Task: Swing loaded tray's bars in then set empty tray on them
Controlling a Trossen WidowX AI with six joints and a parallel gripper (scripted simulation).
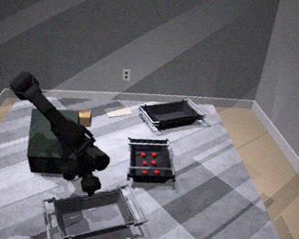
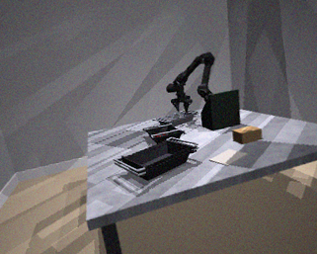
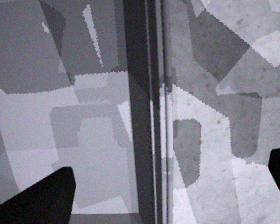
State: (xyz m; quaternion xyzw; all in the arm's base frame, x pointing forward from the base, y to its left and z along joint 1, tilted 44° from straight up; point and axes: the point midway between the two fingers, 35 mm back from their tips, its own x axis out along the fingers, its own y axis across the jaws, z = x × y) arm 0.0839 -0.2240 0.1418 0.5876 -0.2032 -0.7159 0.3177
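The loaded tray is 2 cm ahead of my gripper tip, 8 cm to the right of it and 5 cm below it. Round my gripper tip: brown block (4 cm behind, 61 cm to the left, 7 cm below); then flat white card (18 cm ahead, 72 cm to the left, 9 cm below).
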